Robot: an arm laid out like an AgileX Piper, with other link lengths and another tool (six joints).
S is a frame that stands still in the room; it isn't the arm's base.
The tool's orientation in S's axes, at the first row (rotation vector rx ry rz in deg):
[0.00, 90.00, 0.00]
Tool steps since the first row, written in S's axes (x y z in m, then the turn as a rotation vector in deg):
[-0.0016, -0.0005, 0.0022, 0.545, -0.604, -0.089]
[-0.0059, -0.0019, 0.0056, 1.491, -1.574, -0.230]
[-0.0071, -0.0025, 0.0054, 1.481, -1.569, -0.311]
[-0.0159, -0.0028, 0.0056, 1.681, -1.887, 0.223]
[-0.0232, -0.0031, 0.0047, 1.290, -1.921, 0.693]
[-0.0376, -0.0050, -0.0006, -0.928, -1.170, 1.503]
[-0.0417, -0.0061, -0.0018, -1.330, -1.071, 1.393]
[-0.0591, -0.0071, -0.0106, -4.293, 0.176, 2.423]
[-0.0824, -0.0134, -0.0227, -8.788, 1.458, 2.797]
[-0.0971, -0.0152, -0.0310, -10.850, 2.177, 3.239]
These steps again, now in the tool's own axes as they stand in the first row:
[-0.0022, -0.0005, -0.0016, 0.089, -0.604, 0.545]
[-0.0056, -0.0019, -0.0059, 0.230, -1.574, 1.491]
[-0.0054, -0.0025, -0.0071, 0.311, -1.569, 1.481]
[-0.0056, -0.0028, -0.0159, -0.223, -1.887, 1.681]
[-0.0047, -0.0031, -0.0232, -0.693, -1.921, 1.290]
[0.0006, -0.0050, -0.0376, -1.503, -1.170, -0.928]
[0.0018, -0.0061, -0.0417, -1.393, -1.071, -1.330]
[0.0106, -0.0071, -0.0591, -2.423, 0.176, -4.293]
[0.0227, -0.0134, -0.0824, -2.797, 1.458, -8.788]
[0.0310, -0.0152, -0.0971, -3.239, 2.177, -10.850]

